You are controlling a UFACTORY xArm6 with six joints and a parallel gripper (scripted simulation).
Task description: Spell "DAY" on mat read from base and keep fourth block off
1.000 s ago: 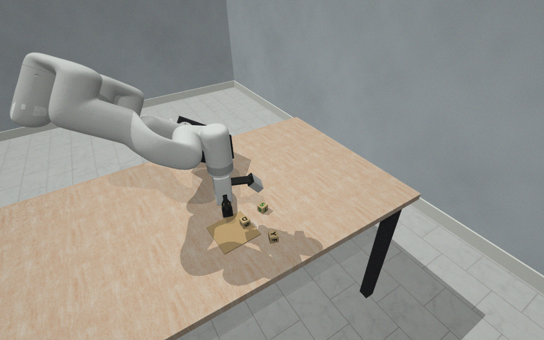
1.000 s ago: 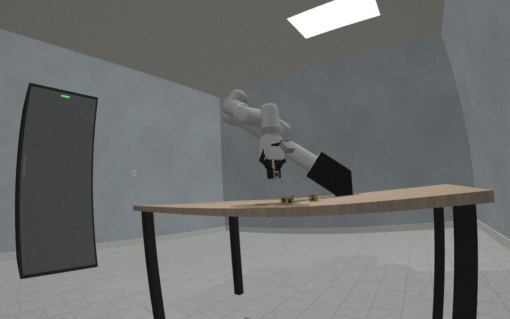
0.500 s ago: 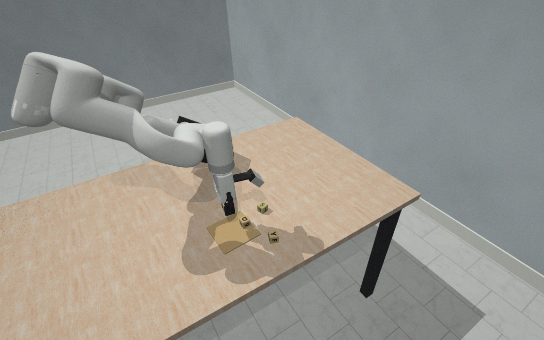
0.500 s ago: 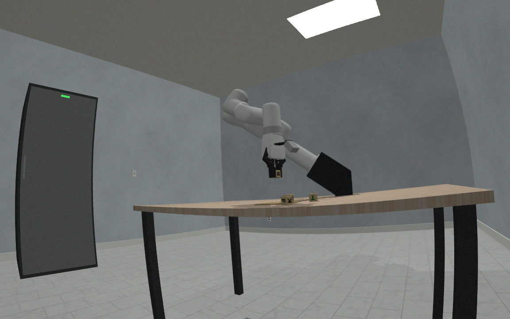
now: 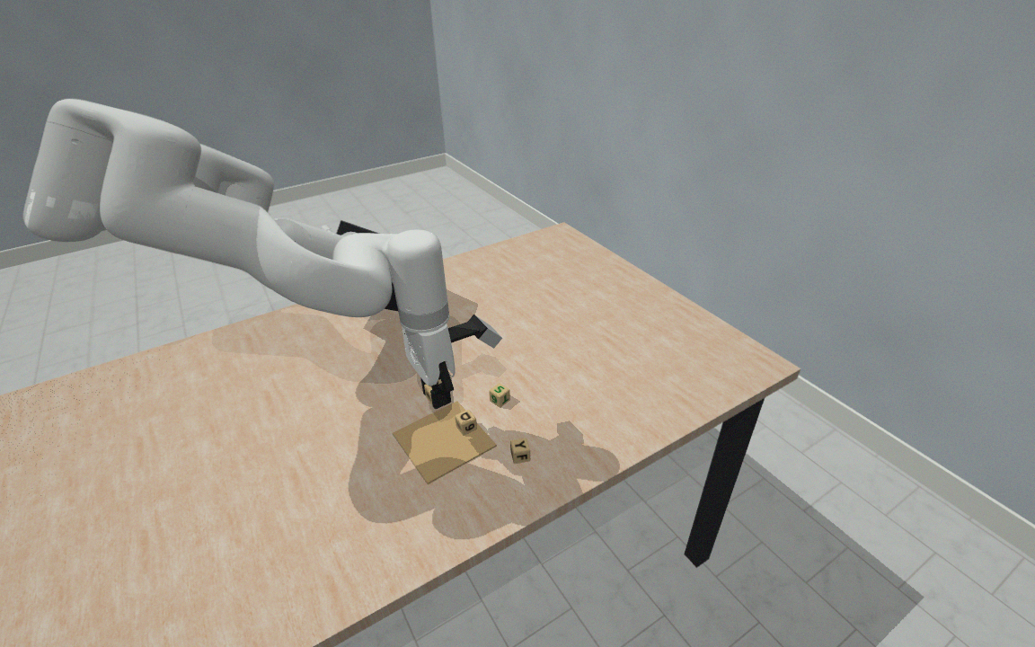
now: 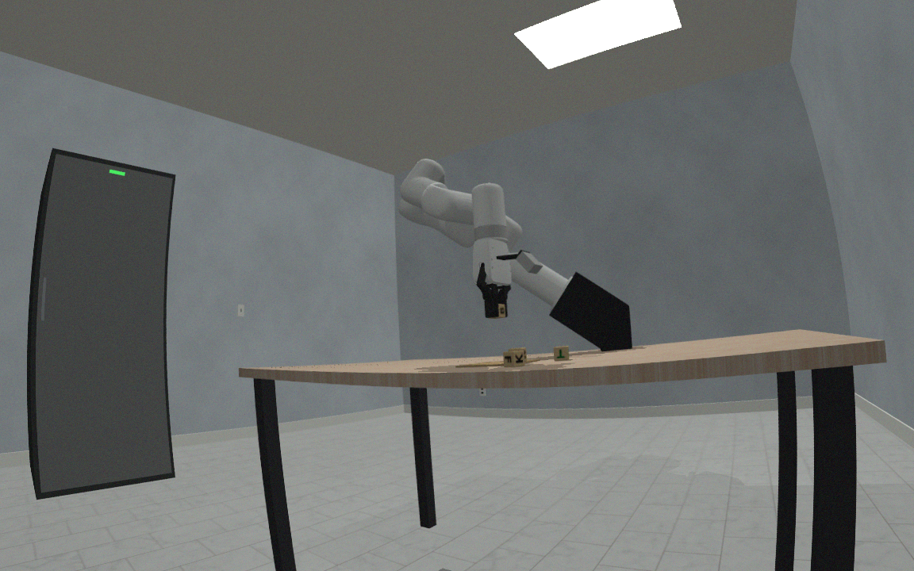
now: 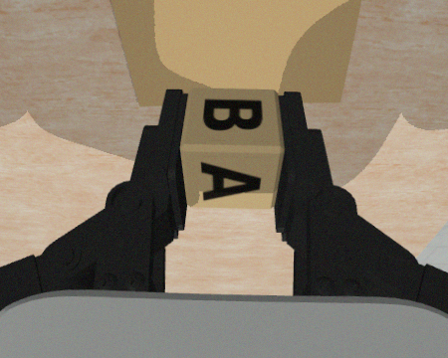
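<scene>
The mat lies 120 mm below my hand. The rest, counted from my hand: D block: 10 mm ahead, 50 mm to the left, 110 mm below.
</scene>
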